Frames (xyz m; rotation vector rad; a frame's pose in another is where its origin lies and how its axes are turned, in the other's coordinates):
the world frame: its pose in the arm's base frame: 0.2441 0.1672 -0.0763 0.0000 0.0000 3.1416
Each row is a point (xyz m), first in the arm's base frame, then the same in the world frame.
Working: the arm's base frame: its pose in the world frame: 0.2441 0.1672 0.0763 0.0000 0.0000 3.1416

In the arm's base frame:
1: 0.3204 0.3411 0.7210
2: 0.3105 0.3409 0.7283
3: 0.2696 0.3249 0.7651
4: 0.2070 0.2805 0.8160
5: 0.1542 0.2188 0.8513
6: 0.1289 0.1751 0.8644
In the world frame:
1: -0.0763 -0.1739 0.7973
2: -0.0664 -0.1737 0.8046
3: -0.0255 -0.1577 0.8414
4: 0.0371 -0.1133 0.8923
5: 0.0899 -0.0516 0.9276
6: 0.1152 -0.0079 0.9407

